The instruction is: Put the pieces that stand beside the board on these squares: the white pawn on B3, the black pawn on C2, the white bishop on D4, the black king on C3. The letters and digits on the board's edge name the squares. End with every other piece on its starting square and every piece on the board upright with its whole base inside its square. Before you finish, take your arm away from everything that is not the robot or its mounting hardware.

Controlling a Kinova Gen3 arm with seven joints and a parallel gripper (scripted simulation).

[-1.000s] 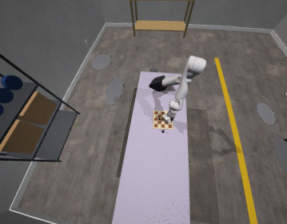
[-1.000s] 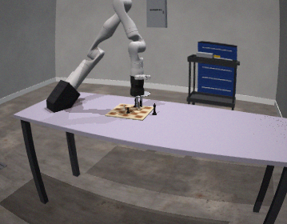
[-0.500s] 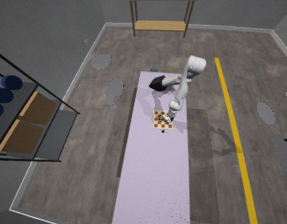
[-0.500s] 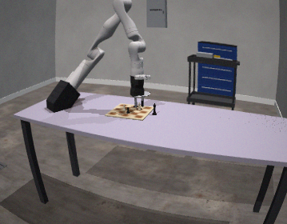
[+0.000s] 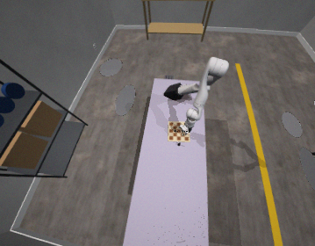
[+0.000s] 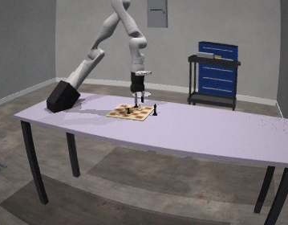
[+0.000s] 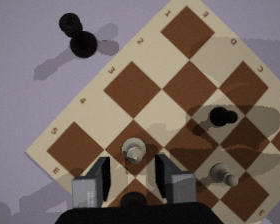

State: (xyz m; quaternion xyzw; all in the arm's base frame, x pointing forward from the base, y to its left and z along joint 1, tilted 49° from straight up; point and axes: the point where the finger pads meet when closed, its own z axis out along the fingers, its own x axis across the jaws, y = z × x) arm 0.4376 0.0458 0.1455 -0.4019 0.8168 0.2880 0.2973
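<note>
My gripper is now 3 cm above the white bishop, 1 cm to the left of it and 1 cm short of it. Also, from my hand: white pawn (6 cm to the right, 6 cm behind, 4 cm below); then chessboard (6 cm below, 5 cm to the right, 2 cm behind); then black pawn (9 cm to the right, 4 cm below, 1 cm behind).
</note>
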